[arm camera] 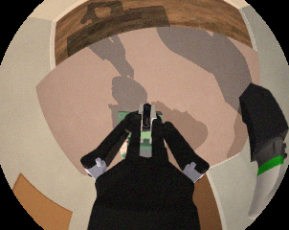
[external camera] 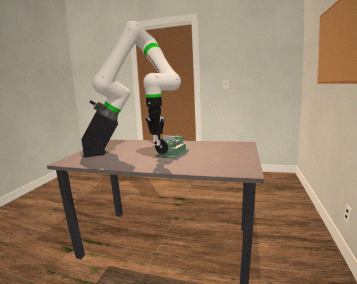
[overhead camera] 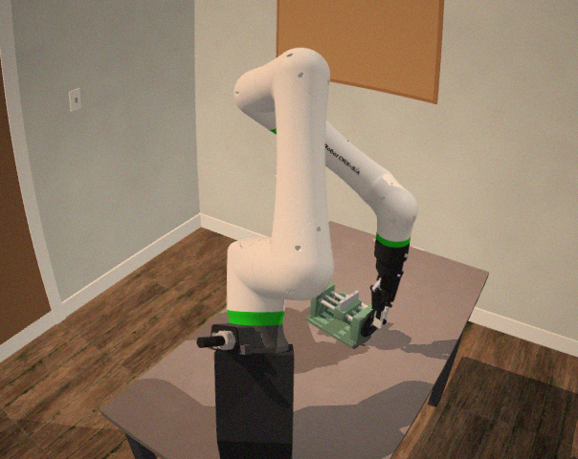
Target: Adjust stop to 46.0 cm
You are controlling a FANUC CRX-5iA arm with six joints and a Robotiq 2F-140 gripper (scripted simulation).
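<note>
My hand is 20 mm to the right of the black handwheel and 20 mm above it. Also, from my hand: green stop fixture: 20 mm ahead, 130 mm to the left, 40 mm below.
</note>
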